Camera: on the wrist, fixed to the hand. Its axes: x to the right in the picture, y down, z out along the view.
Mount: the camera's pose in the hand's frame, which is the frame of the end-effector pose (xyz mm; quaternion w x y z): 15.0 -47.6 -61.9 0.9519 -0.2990 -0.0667 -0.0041
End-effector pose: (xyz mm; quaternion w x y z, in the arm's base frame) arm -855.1 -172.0 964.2 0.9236 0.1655 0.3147 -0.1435
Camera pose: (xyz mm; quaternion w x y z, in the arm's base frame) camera -894.3 -192.9 898.3 0.9490 -0.1295 0.2815 -0.0573
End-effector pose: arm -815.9 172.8 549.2 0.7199 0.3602 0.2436 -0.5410
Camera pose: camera -854.5 204.8 487.5 0.8070 0.0905 0.3471 -0.4691
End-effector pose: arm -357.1 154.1 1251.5 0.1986 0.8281 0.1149 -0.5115
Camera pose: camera -319.5 224.1 1252.7 0.4422 0.6943 0.2525 -0.5086
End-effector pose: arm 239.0 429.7 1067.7 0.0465 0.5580 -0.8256 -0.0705
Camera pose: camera 286.6 394.3 1120.7 0.1557 0.5159 -0.7656 -0.3514
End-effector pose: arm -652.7 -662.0 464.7 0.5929 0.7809 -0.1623 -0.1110
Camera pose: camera -610.4 -601.1 436.0 0.7866 0.5593 -0.1577 -0.2087
